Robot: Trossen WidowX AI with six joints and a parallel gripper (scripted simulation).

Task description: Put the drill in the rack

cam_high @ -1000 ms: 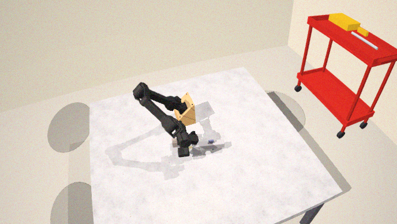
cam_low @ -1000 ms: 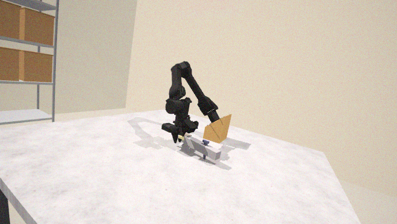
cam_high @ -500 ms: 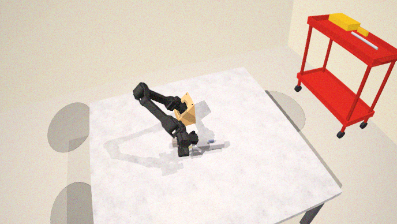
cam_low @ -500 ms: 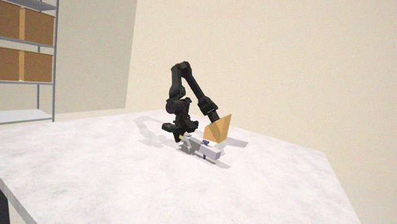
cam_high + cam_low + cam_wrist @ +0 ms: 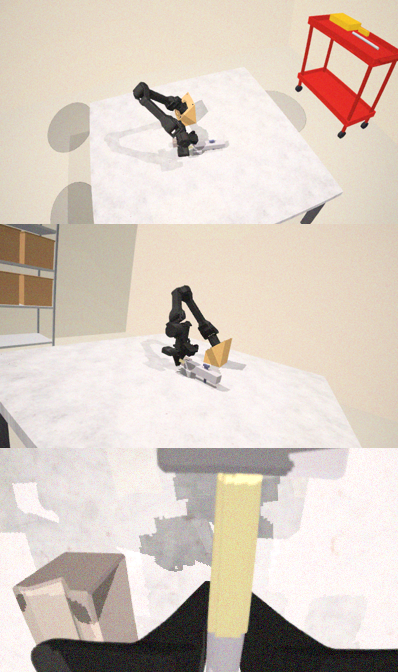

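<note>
The drill is 1 cm ahead of my gripper tip, 4 cm to the left of it and 3 cm above it. From my gripper tip the other things lie so: rack: 8 cm behind, 1 cm to the right; blue key: 3 cm ahead, 16 cm to the left, 4 cm above.
</note>
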